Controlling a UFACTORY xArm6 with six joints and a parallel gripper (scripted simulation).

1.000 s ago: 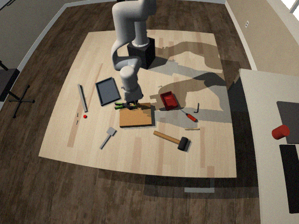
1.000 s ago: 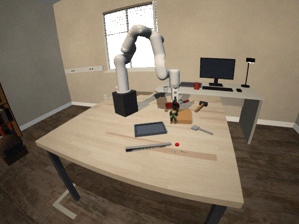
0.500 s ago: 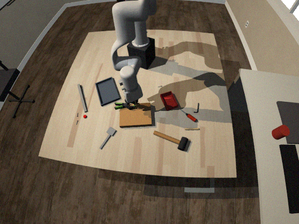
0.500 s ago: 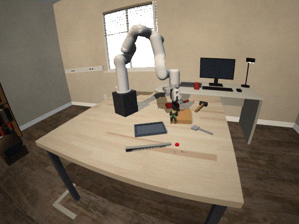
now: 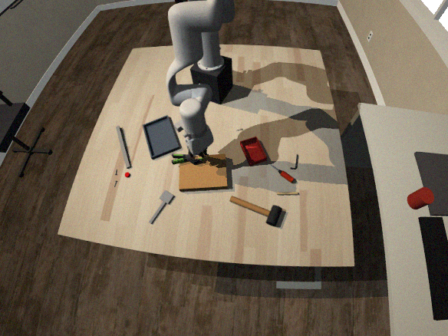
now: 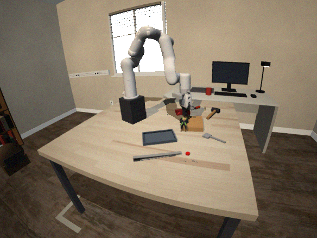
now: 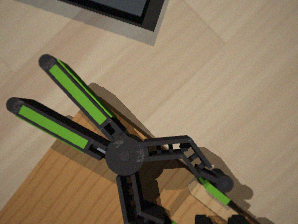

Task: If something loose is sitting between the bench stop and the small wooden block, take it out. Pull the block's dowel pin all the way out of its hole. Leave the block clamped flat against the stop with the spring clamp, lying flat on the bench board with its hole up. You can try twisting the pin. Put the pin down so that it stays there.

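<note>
Now: the dowel pin 2 cm below my hand. Also, from my hand: tan bench board: 5 cm ahead, 1 cm to the left, 7 cm below; small wooden block: 5 cm below; red bin: 10 cm behind, 19 cm to the left, 8 cm below.
</note>
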